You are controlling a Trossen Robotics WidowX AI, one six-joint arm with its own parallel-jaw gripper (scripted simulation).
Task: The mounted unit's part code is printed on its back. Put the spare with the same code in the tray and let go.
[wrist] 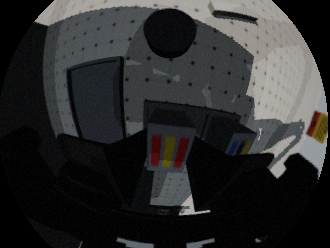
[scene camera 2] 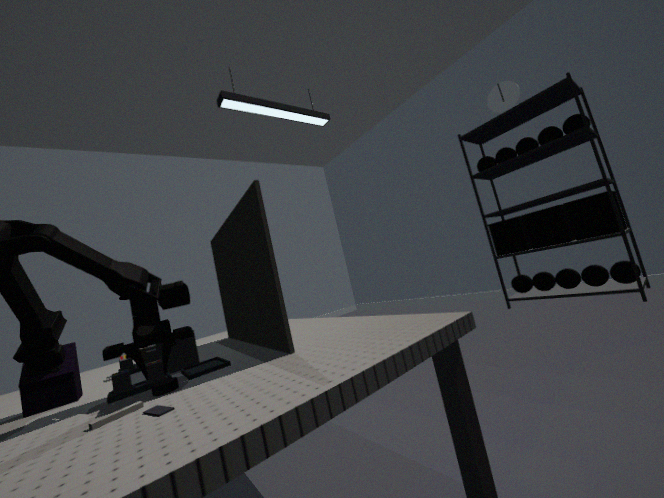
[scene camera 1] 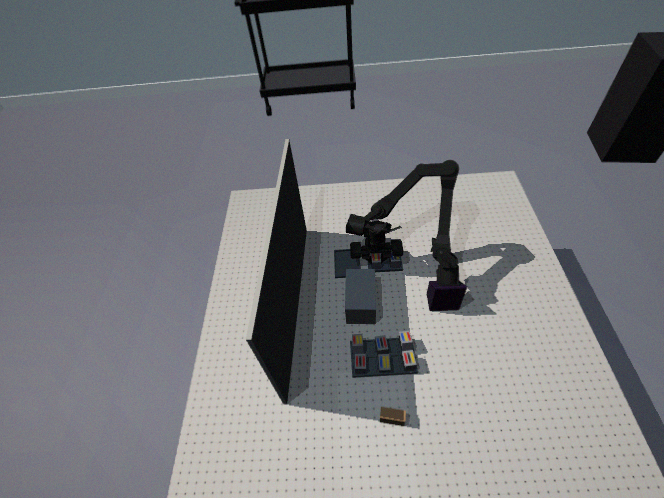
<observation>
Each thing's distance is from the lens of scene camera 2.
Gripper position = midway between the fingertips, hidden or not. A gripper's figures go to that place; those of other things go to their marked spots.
my gripper (scene camera 2: 156, 376): 86 cm
tall black panel (scene camera 2: 252, 299): 92 cm
grey mounted unit (scene camera 2: 184, 353): 94 cm
</observation>
